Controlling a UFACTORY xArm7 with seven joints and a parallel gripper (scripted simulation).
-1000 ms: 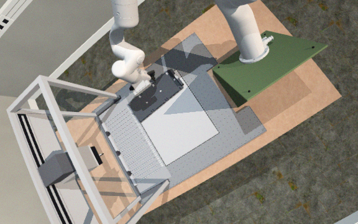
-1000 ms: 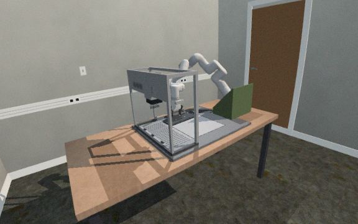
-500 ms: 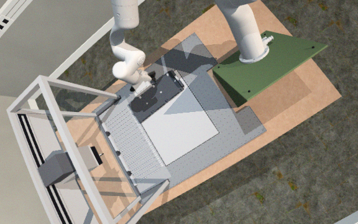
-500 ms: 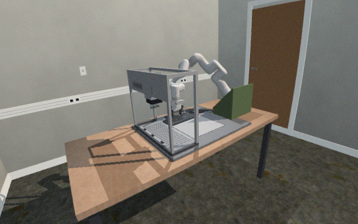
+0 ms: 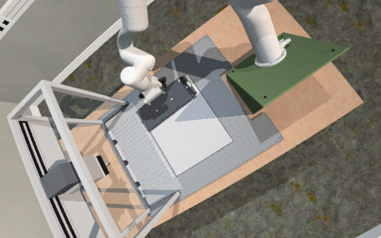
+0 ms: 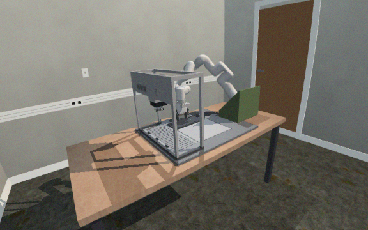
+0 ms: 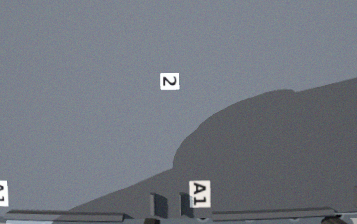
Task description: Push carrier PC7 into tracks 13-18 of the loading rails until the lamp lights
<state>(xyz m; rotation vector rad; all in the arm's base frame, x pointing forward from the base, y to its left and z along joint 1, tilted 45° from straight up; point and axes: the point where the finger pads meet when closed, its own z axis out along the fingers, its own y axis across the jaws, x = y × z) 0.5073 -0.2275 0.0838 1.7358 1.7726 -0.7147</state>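
Now: hand 8 cm to the right of the carrier PC7.
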